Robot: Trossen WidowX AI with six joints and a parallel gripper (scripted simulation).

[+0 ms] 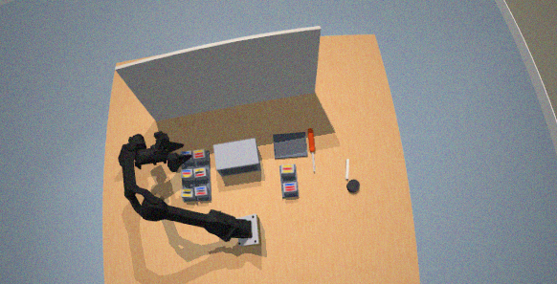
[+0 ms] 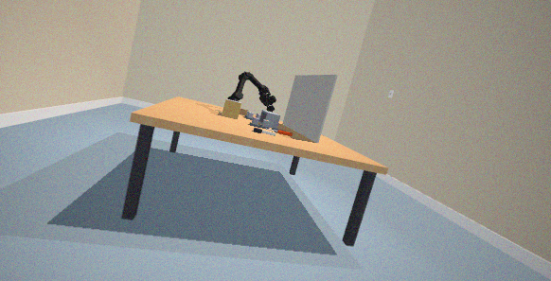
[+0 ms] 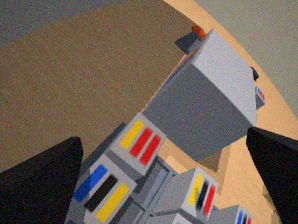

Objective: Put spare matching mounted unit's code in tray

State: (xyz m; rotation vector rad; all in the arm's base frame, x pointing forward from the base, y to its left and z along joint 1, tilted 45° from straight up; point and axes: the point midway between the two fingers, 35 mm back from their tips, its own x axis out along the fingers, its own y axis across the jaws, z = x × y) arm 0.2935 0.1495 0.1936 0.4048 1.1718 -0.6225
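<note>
The grey spare is 70 mm below my gripper tip, 70 mm behind it and 20 mm to the left of it. The rest, counted from my gripper tip: tall grey panel: 230 mm ahead, 160 mm to the right, 120 mm above; brown block: 190 mm behind, 160 mm to the left, 80 mm below; mounted unit: 180 mm to the right, 60 mm below, 20 mm behind.
</note>
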